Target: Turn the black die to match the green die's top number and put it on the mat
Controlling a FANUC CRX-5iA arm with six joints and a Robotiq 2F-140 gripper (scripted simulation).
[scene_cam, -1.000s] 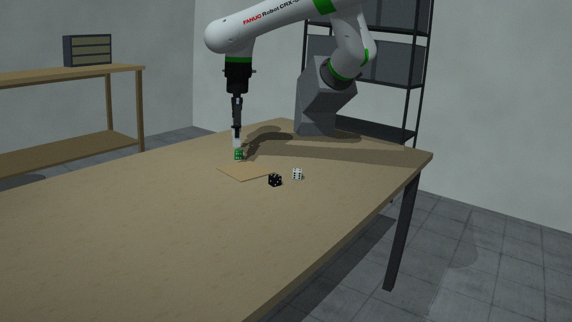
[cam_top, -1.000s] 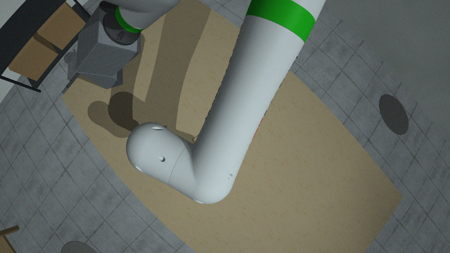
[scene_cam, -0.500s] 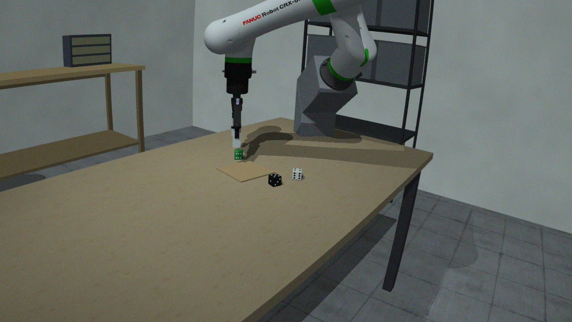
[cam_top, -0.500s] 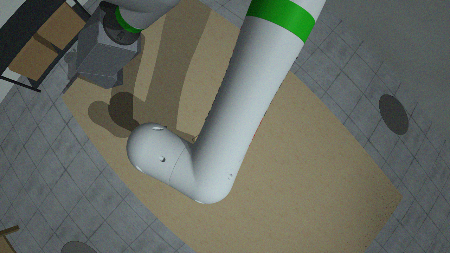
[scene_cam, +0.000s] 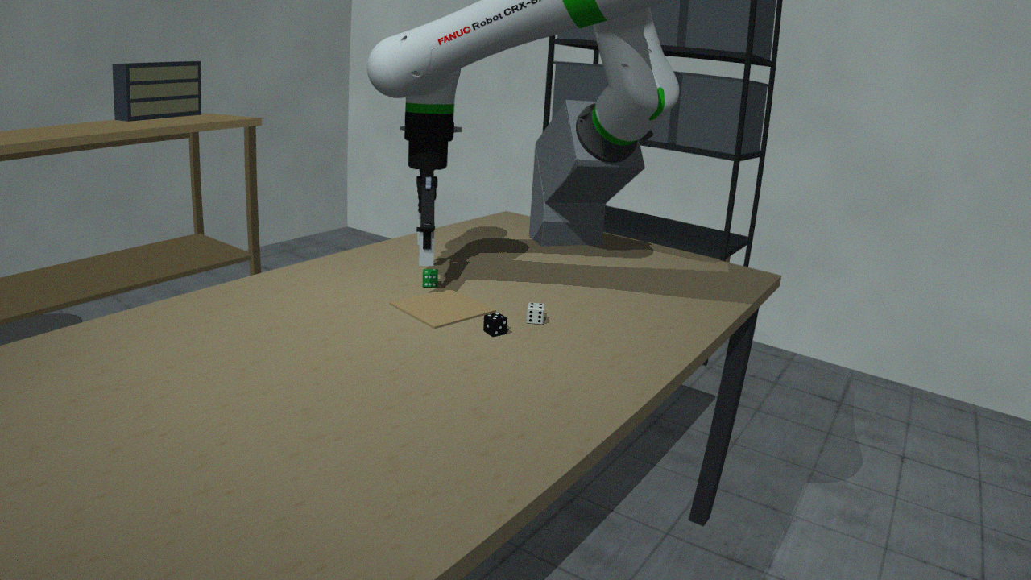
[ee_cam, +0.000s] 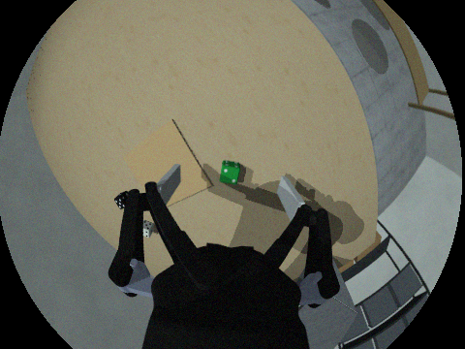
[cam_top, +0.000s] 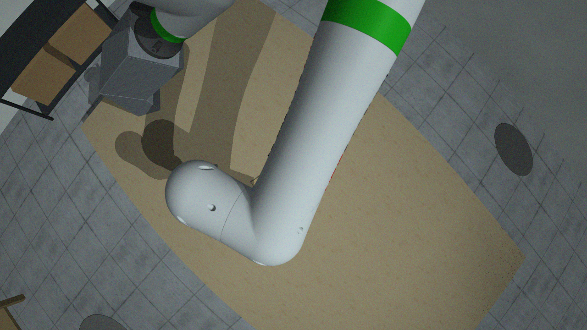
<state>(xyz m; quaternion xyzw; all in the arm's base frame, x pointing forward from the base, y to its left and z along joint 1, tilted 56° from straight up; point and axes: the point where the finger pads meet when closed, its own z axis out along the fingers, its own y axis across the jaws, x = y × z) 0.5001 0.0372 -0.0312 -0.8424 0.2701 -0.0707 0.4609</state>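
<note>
My hand is 27 cm to the right of the black die and 6 cm above it. Also, from my hand: white die: 25 cm to the left, 9 cm behind, 6 cm below; then green die: 6 cm below, 1 cm to the left, 1 cm behind; then tan mat: 13 cm to the left, 7 cm below, 3 cm ahead.
</note>
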